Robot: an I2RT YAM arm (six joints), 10 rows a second.
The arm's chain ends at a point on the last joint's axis. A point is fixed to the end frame.
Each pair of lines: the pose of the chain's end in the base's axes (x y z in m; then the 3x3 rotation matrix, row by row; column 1 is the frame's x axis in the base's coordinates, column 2 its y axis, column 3 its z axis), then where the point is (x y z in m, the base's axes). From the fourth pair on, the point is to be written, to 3 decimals.
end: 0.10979, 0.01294, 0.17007; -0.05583, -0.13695, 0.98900; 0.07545, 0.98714, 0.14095; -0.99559, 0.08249, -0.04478
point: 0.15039 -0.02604 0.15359
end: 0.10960, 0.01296, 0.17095; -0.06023, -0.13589, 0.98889; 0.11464, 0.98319, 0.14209; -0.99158, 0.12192, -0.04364
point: 0.15010 -0.02536 0.15276
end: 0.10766, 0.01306, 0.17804; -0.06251, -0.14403, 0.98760; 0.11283, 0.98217, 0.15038; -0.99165, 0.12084, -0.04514
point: 0.14846 -0.02494 0.15985
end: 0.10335, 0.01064, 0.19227; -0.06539, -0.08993, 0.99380; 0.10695, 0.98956, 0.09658; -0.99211, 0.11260, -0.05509
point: 0.142 -0.030 0.174
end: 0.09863, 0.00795, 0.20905; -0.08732, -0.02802, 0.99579; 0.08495, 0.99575, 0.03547; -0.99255, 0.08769, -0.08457
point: 0.134 -0.035 0.191
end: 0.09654, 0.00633, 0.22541; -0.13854, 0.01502, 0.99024; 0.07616, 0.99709, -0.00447; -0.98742, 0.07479, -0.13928
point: 0.129 -0.038 0.206
